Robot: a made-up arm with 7 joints.
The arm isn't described. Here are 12 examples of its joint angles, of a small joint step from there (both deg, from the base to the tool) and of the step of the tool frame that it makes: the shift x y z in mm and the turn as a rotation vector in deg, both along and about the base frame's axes.
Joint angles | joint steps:
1: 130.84 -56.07 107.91 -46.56 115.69 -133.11 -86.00 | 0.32 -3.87 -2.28 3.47 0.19 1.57 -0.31
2: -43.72 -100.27 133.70 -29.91 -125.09 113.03 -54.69 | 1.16 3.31 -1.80 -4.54 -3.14 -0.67 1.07
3: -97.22 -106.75 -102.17 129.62 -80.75 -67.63 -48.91 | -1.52 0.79 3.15 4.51 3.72 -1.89 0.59
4: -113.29 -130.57 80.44 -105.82 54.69 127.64 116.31 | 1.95 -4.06 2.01 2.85 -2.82 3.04 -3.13
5: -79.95 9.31 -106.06 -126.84 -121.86 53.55 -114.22 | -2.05 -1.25 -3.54 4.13 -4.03 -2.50 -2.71
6: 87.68 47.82 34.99 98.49 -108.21 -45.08 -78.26 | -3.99 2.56 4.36 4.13 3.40 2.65 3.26
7: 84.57 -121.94 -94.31 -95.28 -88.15 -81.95 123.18 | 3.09 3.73 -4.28 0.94 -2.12 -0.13 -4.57
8: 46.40 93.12 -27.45 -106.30 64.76 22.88 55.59 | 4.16 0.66 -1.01 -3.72 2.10 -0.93 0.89
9: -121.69 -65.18 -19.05 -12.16 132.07 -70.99 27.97 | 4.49 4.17 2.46 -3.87 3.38 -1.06 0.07
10: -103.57 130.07 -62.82 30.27 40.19 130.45 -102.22 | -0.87 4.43 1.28 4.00 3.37 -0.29 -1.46
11: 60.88 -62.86 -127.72 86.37 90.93 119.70 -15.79 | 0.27 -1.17 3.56 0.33 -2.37 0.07 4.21
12: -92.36 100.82 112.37 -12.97 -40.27 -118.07 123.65 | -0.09 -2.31 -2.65 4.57 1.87 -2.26 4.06
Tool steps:
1: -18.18 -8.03 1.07 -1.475 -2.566 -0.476
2: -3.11 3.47 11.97 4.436 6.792 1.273
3: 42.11 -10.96 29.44 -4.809 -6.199 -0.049
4: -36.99 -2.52 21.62 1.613 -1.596 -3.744
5: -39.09 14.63 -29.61 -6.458 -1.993 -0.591
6: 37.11 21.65 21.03 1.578 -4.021 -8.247
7: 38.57 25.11 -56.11 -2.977 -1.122 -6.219
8: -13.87 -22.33 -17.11 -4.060 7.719 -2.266
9: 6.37 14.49 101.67 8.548 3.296 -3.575
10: 0.52 27.78 -20.87 -0.636 -3.407 4.218
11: 17.39 -6.79 4.54 3.204 6.864 4.752
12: 22.79 13.02 -8.16 4.045 3.509 3.408
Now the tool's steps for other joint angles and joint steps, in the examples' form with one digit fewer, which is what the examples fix.
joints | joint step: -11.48 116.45 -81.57 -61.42 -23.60 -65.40 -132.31 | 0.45 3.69 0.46 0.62 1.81 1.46 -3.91
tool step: -10.0 13.6 -0.7 2.55 1.74 -1.26
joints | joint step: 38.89 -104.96 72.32 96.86 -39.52 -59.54 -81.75 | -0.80 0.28 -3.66 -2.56 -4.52 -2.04 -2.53
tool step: -52.2 -0.6 -24.1 1.63 -6.33 -4.15
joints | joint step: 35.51 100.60 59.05 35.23 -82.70 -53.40 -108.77 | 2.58 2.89 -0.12 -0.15 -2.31 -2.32 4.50
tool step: -6.1 -10.7 -29.1 -1.05 2.38 -5.82
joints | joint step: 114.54 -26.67 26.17 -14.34 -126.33 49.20 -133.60 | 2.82 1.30 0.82 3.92 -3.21 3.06 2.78
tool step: 12.8 7.3 -18.5 -5.38 -1.17 -1.27
